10 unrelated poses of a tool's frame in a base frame.
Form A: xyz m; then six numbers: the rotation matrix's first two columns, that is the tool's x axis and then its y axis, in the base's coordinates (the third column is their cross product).
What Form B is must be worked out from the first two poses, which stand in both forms.
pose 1, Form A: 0.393, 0.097, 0.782, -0.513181, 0.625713, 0.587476, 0.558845, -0.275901, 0.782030
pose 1, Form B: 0.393, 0.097, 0.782, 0.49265, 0.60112, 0.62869, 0.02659
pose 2, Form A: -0.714, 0.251, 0.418, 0.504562, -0.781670, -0.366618, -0.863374, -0.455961, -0.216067
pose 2, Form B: -0.714, 0.251, 0.418, -0.84638, 0.48590, 0.10778, 0.18952
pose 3, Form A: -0.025, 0.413, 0.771, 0.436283, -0.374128, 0.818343, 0.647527, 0.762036, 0.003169
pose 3, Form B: -0.025, 0.413, 0.771, -0.15774, -0.43331, -0.30676, 0.83262
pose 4, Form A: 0.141, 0.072, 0.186, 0.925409, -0.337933, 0.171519, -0.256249, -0.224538, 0.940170
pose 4, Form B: 0.141, 0.072, 0.186, 0.78172, -0.19002, -0.03444, 0.59298
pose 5, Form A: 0.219, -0.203, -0.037, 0.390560, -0.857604, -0.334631, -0.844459, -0.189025, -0.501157
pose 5, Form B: 0.219, -0.203, -0.037, -0.77098, 0.55192, -0.01035, 0.31761
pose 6, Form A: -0.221, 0.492, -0.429, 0.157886, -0.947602, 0.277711, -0.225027, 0.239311, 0.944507
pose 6, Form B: -0.221, 0.492, -0.429, 0.52298, -0.56055, -0.32686, 0.55266
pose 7, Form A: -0.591, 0.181, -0.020, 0.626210, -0.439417, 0.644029, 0.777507, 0.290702, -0.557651
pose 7, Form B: -0.591, 0.181, -0.020, -0.45050, -0.18762, -0.38948, 0.78112
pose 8, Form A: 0.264, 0.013, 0.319, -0.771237, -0.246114, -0.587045, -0.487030, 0.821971, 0.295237
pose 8, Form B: 0.264, 0.013, 0.319, -0.20037, 0.91474, 0.22106, 0.27246
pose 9, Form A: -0.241, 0.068, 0.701, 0.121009, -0.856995, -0.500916, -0.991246, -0.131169, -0.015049
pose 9, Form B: -0.241, 0.068, 0.701, -0.72759, 0.63506, 0.19026, 0.17640
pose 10, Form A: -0.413, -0.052, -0.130, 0.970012, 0.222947, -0.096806, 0.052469, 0.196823, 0.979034
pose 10, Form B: -0.413, -0.052, -0.130, 0.63126, 0.10907, 0.05565, 0.76584
